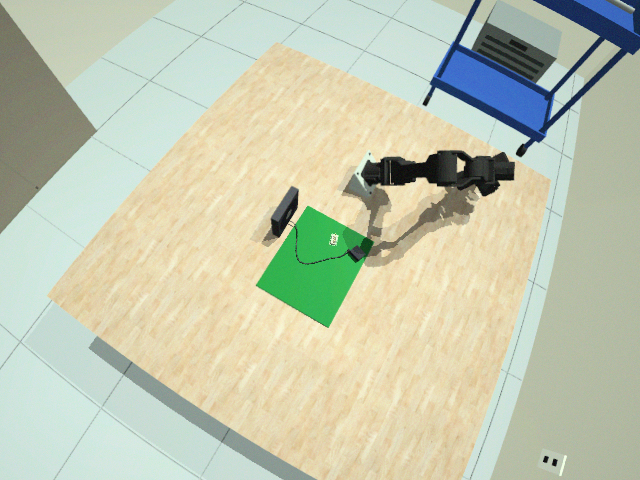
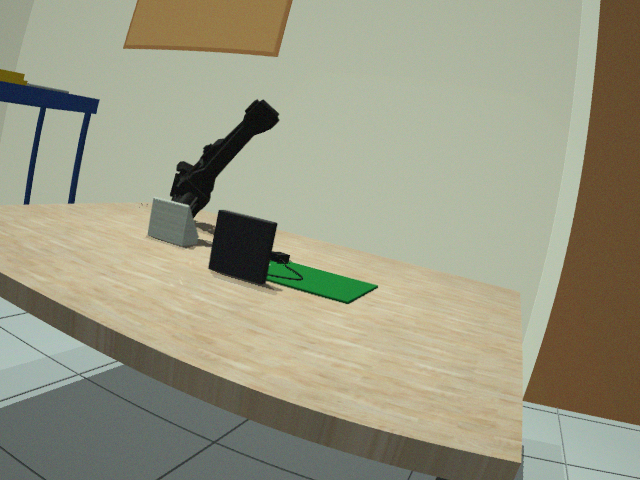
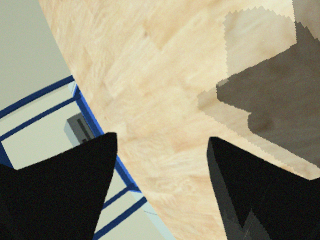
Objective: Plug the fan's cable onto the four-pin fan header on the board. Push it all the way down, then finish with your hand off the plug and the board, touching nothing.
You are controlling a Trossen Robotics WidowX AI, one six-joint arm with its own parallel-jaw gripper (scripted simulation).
same spot on black fan: (image 1: 280, 218) = (image 2: 271, 221)
same spot on green board: (image 2: 320, 283) = (image 1: 300, 275)
